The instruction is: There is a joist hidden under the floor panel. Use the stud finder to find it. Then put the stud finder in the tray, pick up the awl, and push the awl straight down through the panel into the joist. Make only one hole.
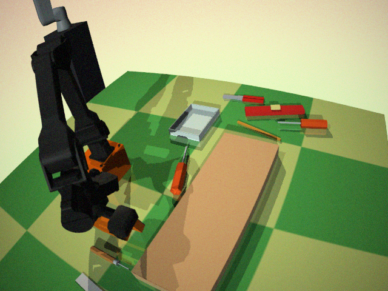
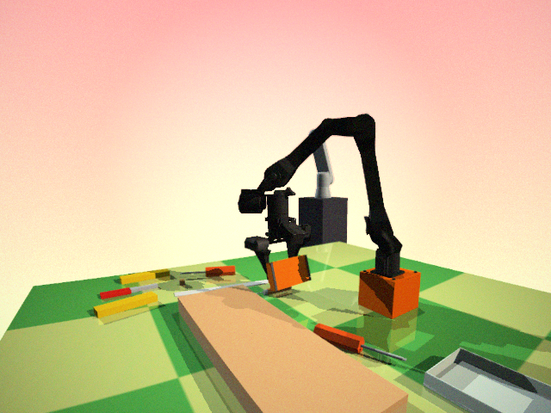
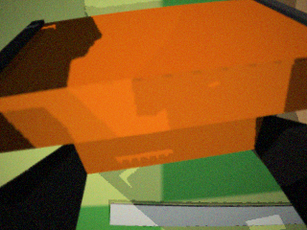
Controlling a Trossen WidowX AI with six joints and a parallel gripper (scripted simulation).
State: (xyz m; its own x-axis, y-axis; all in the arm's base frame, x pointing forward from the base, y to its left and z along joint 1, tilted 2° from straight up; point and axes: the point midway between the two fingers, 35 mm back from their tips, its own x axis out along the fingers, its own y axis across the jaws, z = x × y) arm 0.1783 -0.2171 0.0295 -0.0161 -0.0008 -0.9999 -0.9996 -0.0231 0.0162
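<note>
Right now the awl is 70 mm below my gripper tip, 50 mm to the right of it and 10 mm ahead of it. Also, from my gripper tip: orange stud finder 10 mm to the left, 10 mm ahead; then grey card 160 mm to the right, 90 mm ahead, 80 mm below; then grey tray 530 mm to the left, 70 mm below, 10 mm behind.
</note>
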